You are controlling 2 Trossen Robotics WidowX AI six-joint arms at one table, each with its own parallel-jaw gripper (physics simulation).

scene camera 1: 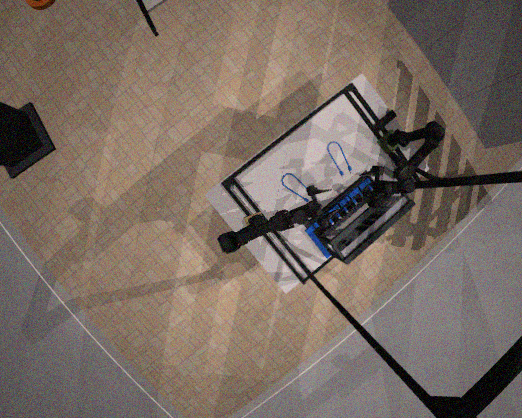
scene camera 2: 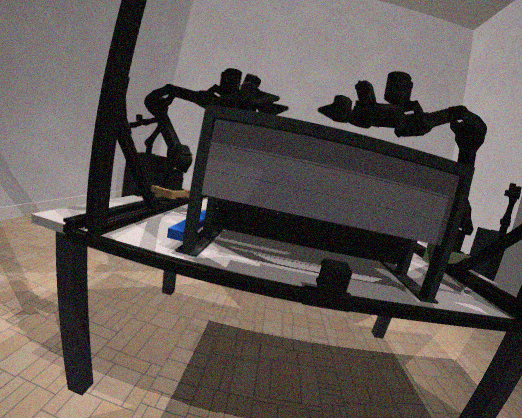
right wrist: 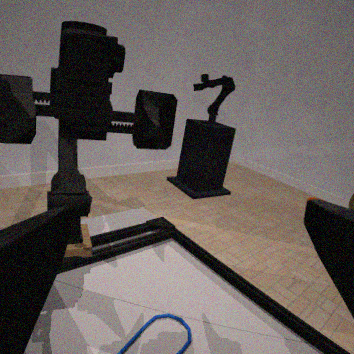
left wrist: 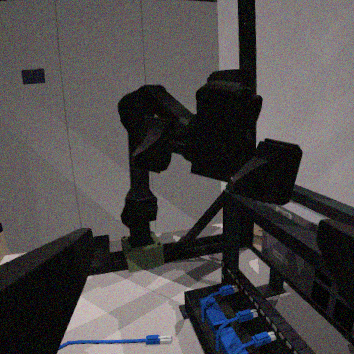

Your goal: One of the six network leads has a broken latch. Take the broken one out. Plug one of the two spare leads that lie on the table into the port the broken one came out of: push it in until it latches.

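Pixels of known places: left gripper, fingertip midpoint: [scene camera 1: 335,199] [scene camera 2: 284,103] [right wrist: 98,127] [left wrist: 205,235]; right gripper, fingertip midpoint: [scene camera 1: 358,186] [scene camera 2: 327,112] [right wrist: 188,215] [left wrist: 178,172]; left arm's base, link origin: [scene camera 1: 255,223] [scene camera 2: 171,188]; right arm's base, link origin: [scene camera 1: 392,140] [left wrist: 140,240].
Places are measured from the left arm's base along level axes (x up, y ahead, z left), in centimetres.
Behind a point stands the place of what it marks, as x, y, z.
Note:
Two blue spare leads lie looped on the white table; one has its plug [scene camera 1: 341,173] {-3.5, 57.8, 8.0} [left wrist: 152,339] {-3.6, 63.7, 8.8} toward the rack, the other its plug [scene camera 1: 307,200] {-3.3, 32.6, 0.7} near the left gripper. Several blue leads [scene camera 1: 350,200] {4.2, 55.1, -8.0} sit in a row along the black rack; plugs with clear tips [left wrist: 247,315] {4.5, 60.7, -7.8} show in the left wrist view. Which latch is broken cannot be made out. My left gripper [scene camera 1: 325,202] {32.6, 35.0, 0.3} [scene camera 2: 281,103] {32.6, 35.0, 0.3} [right wrist: 98,127] {32.6, 35.0, 0.3} is open and empty, above the table by the rack's left end. My right gripper [scene camera 1: 375,185] [scene camera 2: 322,109] {32.1, 47.5, 1.8} is open and empty, above the rack's right end.
The dark rack frame [scene camera 2: 200,175] {9.7, 35.3, -33.5} [scene camera 1: 347,259] {21.6, 34.9, -31.3} stands along one long side of the table. A blue block [scene camera 1: 320,242] {-0.5, 30.5, -24.4} [scene camera 2: 180,230] {-0.5, 33.1, -33.9} lies by its left end. Black rails [right wrist: 240,282] {-2.7, 20.4, 35.1} edge the table, and a dark upright post [scene camera 2: 102,125] {15.2, 19.7, -42.9} rises at the left in scene camera 2.

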